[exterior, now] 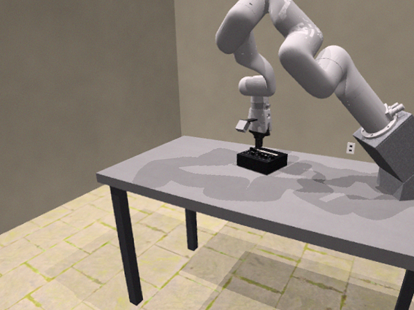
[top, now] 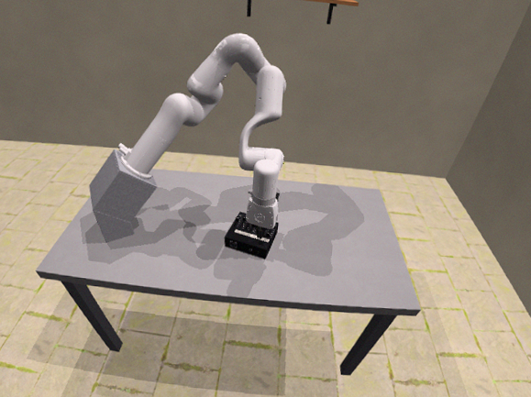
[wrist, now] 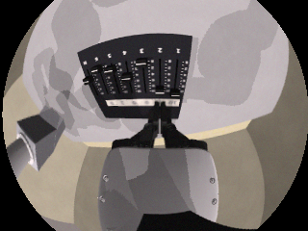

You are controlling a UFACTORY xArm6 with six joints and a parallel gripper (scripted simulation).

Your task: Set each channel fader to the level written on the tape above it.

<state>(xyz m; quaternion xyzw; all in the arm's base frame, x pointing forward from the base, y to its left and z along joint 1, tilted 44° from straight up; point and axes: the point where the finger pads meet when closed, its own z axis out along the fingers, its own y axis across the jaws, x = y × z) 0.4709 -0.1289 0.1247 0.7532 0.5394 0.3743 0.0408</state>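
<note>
Now: hand 30 mm to the right of the fader cap and 20 mm above it. From my hand the other things lie so: fader 60 mm to the left, 30 mm behind, 20 mm below.
</note>
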